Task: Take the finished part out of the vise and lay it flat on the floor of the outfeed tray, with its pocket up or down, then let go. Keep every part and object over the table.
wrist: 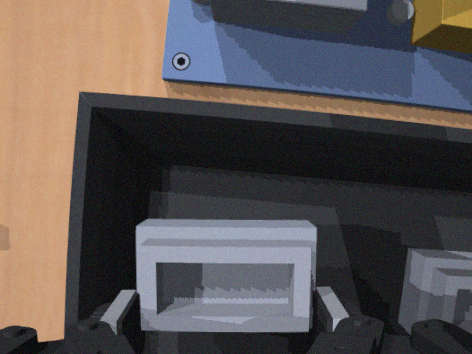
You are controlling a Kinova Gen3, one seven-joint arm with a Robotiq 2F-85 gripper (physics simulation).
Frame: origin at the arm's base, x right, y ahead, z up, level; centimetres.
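Seen in the pictures: gripper, fingertip midpoint: [226, 315].
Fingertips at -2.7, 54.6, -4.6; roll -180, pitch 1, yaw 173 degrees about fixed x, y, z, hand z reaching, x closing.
Observation:
Offsets run from my fingertips to a thing's middle, as dx, dy, dz. "spot": to the spot under its first point. Level surfaces: height alone.
The finished part @(-0.2, -1.5, +0.5) [227, 254], a light grey block with a rectangular pocket, is between the two fingers of my gripper [226, 315] at the lower middle of the wrist view. The gripper is shut on its two short ends. The pocket faces up toward the camera and the part looks level. It is inside the walls of the black outfeed tray [200, 109], near the left wall. Its underside is hidden, so I cannot tell whether it touches the tray floor. The vise does not show in this view.
A second grey part @(spot: -8.1, +0.5, -2.1) [425, 280] lies in the tray to the right, apart from the held one. Beyond the tray's far wall is a blue plate @(spot: -0.1, -9.8, -4.6) [200, 65] bearing a grey block @(spot: -4.1, -10.9, -2.8) [290, 16] and a yellow block @(spot: -10.0, -9.5, -1.4) [445, 27]. The wooden table @(dz -5.4) [35, 150] shows at the left.

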